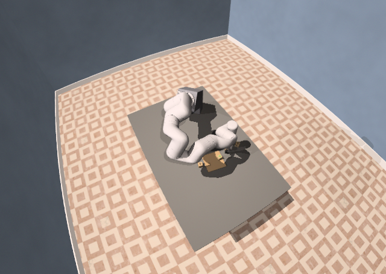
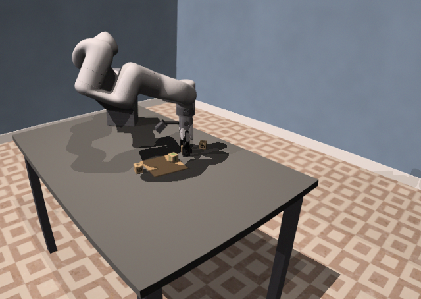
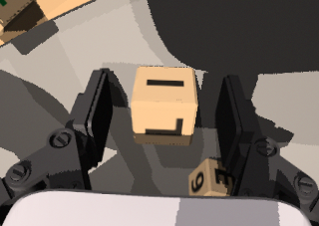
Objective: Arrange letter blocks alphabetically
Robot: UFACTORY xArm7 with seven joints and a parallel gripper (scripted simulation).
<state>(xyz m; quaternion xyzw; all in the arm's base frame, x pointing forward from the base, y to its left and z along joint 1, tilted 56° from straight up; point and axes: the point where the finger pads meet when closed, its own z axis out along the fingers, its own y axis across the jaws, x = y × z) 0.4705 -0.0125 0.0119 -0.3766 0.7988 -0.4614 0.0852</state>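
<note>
Now: hand 2 cm past the tan mat, 14 cm to the left of it and 2 cm above it.
</note>
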